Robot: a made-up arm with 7 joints.
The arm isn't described. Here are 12 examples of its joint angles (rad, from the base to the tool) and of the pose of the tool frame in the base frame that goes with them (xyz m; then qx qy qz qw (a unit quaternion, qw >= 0)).
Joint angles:
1: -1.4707 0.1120 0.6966 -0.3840 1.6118 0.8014 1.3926
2: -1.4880 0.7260 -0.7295 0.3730 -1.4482 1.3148 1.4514
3: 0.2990 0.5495 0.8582 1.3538 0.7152 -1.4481 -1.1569
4: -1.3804 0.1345 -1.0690 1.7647 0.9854 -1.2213 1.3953
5: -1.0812 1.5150 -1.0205 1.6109 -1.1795 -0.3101 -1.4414
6: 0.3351 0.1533 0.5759 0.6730 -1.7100 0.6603 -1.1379
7: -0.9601 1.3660 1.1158 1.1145 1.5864 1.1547 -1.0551
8: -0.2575 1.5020 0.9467 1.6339 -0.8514 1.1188 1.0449
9: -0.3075 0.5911 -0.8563 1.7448 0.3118 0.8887 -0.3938
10: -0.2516 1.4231 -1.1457 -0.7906 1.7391 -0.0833 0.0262
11: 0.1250 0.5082 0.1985 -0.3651 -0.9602 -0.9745 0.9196
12: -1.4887 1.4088 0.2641 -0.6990 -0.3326 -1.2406 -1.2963
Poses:
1: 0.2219 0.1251 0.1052 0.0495 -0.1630 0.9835 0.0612
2: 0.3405 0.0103 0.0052 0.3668 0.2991 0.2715 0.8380
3: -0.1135 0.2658 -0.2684 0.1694 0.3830 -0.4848 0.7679
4: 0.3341 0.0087 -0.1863 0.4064 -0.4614 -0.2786 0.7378
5: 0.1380 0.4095 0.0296 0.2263 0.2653 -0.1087 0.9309
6: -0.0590 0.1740 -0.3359 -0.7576 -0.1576 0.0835 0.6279
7: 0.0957 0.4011 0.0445 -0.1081 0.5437 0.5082 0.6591
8: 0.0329 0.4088 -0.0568 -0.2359 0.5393 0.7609 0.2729
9: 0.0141 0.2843 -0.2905 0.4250 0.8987 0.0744 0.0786
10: 0.0731 0.0775 -0.1601 0.7356 -0.4431 -0.4801 0.1787
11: 0.1327 0.1667 -0.1416 -0.3701 -0.3510 0.4679 0.7218
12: 0.0458 0.0839 0.1565 -0.8264 0.4920 0.1408 0.2349
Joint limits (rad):
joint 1: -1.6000..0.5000
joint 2: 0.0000..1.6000
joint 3: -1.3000..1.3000
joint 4: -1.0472..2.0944
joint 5: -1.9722..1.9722
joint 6: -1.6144..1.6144
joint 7: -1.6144..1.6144
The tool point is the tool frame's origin. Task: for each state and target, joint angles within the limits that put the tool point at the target. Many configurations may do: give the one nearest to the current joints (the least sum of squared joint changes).
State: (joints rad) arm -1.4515 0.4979 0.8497 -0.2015 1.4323 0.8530 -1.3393
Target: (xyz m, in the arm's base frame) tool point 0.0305 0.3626 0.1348
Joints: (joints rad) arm -1.5520 1.3362 1.2610 0.4513 1.3512 0.7201 -1.3393
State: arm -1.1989 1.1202 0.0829 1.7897 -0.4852 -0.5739 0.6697
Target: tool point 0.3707 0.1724 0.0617
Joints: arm -1.6000 0.7161 -0.0385 1.2634 -0.4304 -0.7877 0.6697
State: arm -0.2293 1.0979 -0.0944 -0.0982 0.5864 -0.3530 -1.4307
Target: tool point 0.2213 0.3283 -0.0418
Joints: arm -0.3940 1.3319 0.0613 0.6108 0.5953 -0.1790 -1.4307
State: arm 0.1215 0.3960 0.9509 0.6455 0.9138 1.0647 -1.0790
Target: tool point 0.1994 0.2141 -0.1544
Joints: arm -0.3851 0.3075 0.5647 -0.0348 0.9780 1.0474 -1.0790
